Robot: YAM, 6 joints.
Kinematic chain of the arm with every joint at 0, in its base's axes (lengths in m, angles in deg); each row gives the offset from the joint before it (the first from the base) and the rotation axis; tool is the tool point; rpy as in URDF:
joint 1: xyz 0 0 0.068 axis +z
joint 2: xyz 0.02 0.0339 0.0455 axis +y
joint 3: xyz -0.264 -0.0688 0 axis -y
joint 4: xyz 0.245 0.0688 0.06 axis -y
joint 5: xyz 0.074 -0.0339 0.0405 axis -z
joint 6: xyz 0.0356 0 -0.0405 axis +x
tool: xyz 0 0 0 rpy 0 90 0
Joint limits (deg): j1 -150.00..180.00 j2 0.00..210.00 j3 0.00..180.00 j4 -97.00..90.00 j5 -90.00..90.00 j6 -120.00..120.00
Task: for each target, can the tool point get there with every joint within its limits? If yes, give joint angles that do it. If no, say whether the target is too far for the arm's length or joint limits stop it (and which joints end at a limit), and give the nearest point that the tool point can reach.
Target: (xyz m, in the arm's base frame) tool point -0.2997 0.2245 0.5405
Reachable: yes | joints 148.10 116.75 157.54 -49.99 64.93 12.78
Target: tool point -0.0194 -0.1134 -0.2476
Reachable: yes | joints -102.00 190.59 67.07 -13.01 -7.45 -17.40
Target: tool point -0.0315 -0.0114 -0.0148
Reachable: yes | joints -76.80 176.38 22.22 -36.38 69.08 1.64
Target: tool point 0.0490 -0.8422 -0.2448
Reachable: no: too far | nearest point 0.0345 -0.5929 -0.1362 | short by 0.272 m
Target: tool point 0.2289 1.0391 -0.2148
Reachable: no: too far | nearest point 0.1327 0.6026 -0.0742 | short by 0.469 m
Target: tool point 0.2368 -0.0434 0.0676
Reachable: yes | joints -4.07 107.09 16.97 57.27 47.95 83.57
